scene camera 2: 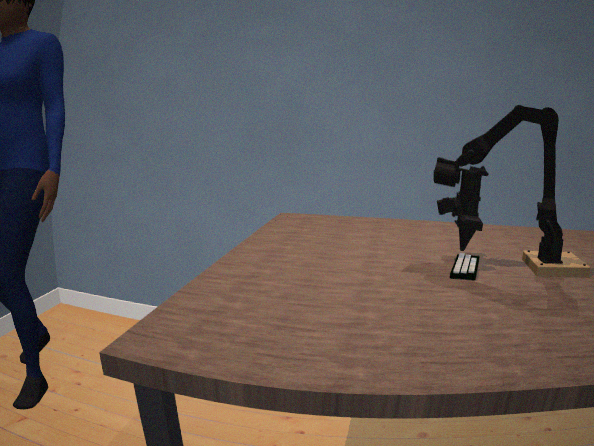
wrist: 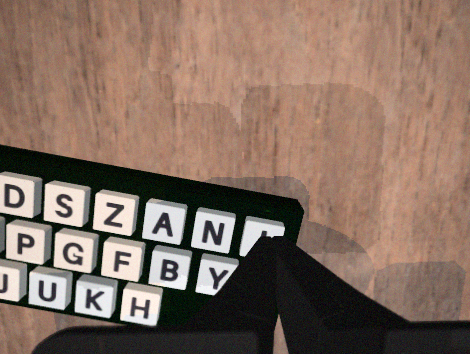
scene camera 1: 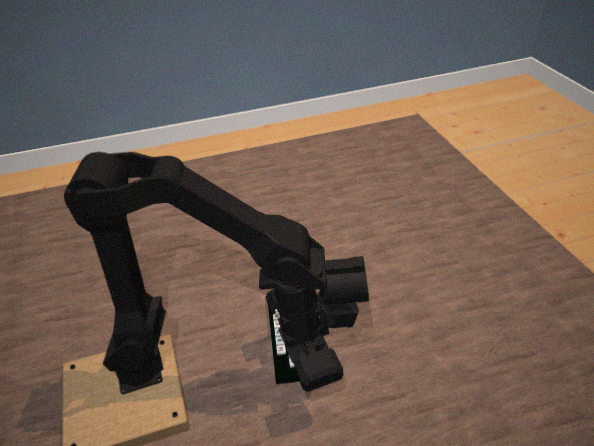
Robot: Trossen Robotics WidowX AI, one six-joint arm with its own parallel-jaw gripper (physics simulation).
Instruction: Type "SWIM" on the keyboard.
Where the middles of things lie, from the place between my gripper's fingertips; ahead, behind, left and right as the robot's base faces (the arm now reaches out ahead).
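As for the i key (wrist: pixel 254 227), my gripper is now 10 mm above it. Going by their middles, the i key is the nearest to my gripper of the things named here. The s key (wrist: pixel 65 203) is 80 mm to the left of my hand, 20 mm ahead of it and 10 mm below it. I also see the keyboard (scene camera 1: pixel 285 372), which is 90 mm to the left of my hand and 20 mm below it.
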